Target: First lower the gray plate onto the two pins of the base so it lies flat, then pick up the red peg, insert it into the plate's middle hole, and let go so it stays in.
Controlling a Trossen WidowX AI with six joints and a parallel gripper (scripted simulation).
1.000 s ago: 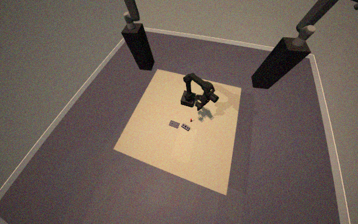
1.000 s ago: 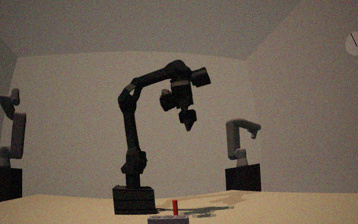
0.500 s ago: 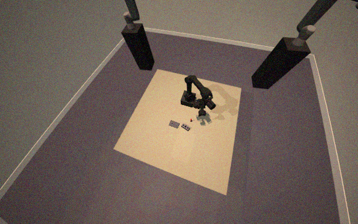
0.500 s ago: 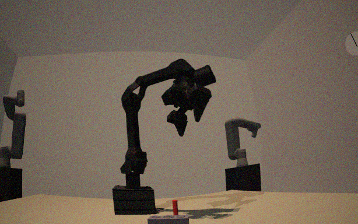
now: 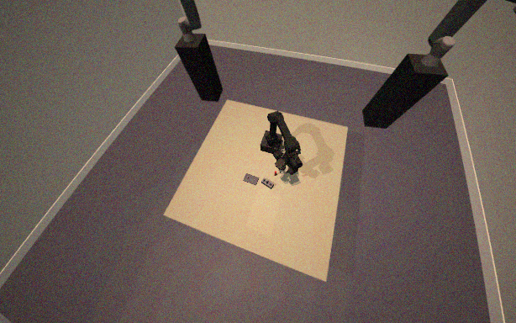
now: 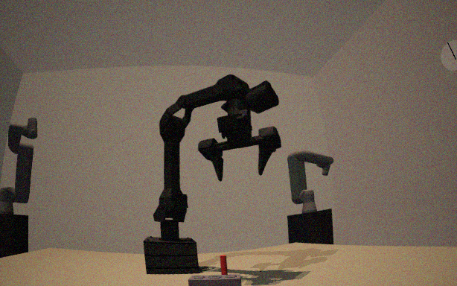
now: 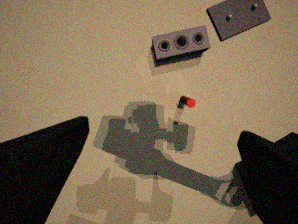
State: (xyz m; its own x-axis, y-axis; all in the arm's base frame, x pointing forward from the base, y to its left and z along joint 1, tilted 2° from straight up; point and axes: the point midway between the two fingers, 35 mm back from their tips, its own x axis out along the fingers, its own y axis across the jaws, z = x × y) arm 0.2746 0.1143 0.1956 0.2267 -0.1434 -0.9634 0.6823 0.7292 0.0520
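Right now my gripper tip is 220 mm above the gray plate, 90 mm to the left of it and 60 mm short of it. Also, from my gripper tip: base 250 mm below, 240 mm to the right, 40 mm ahead; then red peg 220 mm below, 40 mm to the right, 30 mm behind.
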